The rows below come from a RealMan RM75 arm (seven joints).
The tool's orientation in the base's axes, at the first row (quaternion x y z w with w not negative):
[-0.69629, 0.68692, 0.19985, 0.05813]
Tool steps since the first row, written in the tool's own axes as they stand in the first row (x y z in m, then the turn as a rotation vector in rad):
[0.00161, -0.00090, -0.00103, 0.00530, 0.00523, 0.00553]
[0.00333, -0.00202, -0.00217, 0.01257, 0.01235, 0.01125]
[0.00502, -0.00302, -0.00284, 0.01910, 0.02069, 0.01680]
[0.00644, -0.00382, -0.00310, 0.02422, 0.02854, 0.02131]
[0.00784, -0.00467, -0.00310, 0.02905, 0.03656, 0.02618]
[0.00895, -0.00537, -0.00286, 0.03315, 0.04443, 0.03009]
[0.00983, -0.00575, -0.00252, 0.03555, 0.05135, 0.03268]
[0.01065, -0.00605, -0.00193, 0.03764, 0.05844, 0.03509]
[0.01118, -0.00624, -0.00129, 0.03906, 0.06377, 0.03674]
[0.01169, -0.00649, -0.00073, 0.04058, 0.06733, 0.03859]
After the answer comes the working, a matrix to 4 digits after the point.
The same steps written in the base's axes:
[0.00105, -0.00182, 0.00019, -0.00635, -0.00324, -0.00594]
[0.00233, -0.00378, 0.00040, -0.01463, -0.00834, -0.01239]
[0.00340, -0.00555, 0.00021, -0.02406, -0.01288, -0.01818]
[0.00421, -0.00692, -0.00021, -0.03276, -0.01644, -0.02261]
[0.00501, -0.00819, -0.00088, -0.04170, -0.01962, -0.02724]
[0.00562, -0.00910, -0.00163, -0.05029, -0.02244, -0.03075]
[0.00590, -0.00979, -0.00233, -0.05764, -0.02411, -0.03264]
[0.00606, -0.01033, -0.00322, -0.06511, -0.02555, -0.03422]
[0.00611, -0.01058, -0.00403, -0.07070, -0.02655, -0.03520]
[0.00623, -0.01085, -0.00478, -0.07459, -0.02749, -0.03675]

The tool's axes in the first row as the columns of a matrix, in the base's axes (rounded; the answer above uses it unrounded):
[-0.0236, -0.9798, -0.1984]
[-0.9334, -0.0495, 0.3555]
[-0.3582, 0.1936, -0.9134]

